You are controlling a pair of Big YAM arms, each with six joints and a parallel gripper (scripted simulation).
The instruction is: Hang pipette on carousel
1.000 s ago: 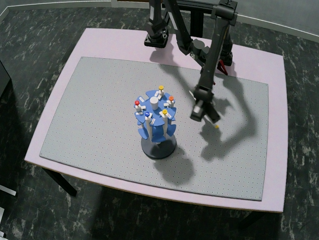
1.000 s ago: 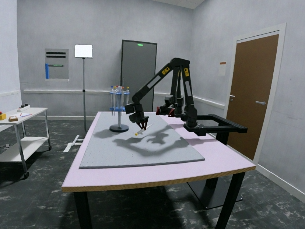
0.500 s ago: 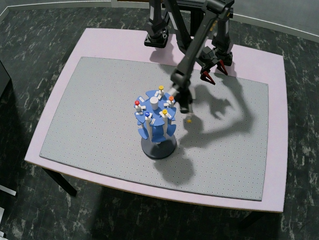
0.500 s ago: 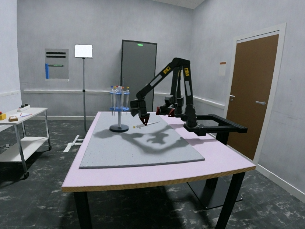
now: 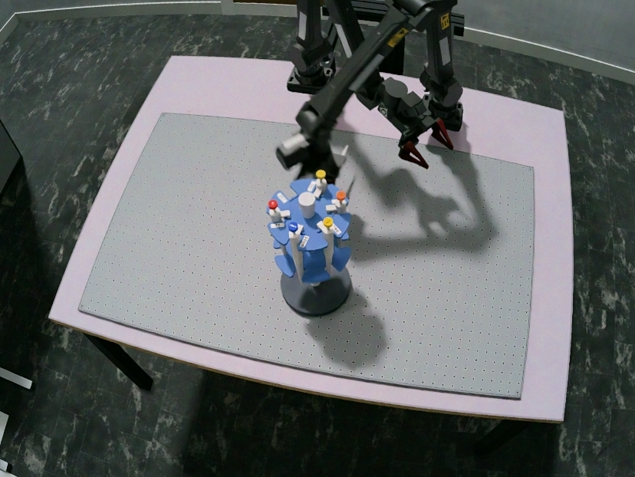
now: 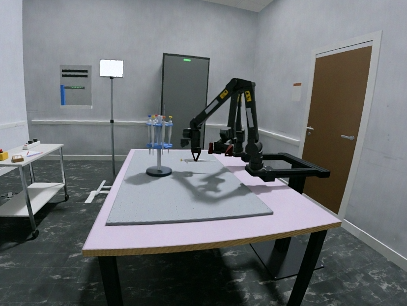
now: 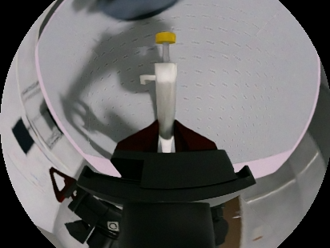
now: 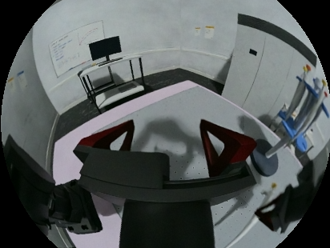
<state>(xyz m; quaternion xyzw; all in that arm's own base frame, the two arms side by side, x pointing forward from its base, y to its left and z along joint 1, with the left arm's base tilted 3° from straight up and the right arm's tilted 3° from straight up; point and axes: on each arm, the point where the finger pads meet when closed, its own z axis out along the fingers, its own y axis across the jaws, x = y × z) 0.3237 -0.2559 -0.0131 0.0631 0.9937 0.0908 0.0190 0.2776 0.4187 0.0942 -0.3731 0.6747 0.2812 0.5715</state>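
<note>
Now: left hand 270 mm short of the red-button pipette, 180 mm below it and 10 mm to the right of it. Round my left hand: orange-button pipette (220 mm ahead, 180 mm above, 100 mm to the left).
</note>
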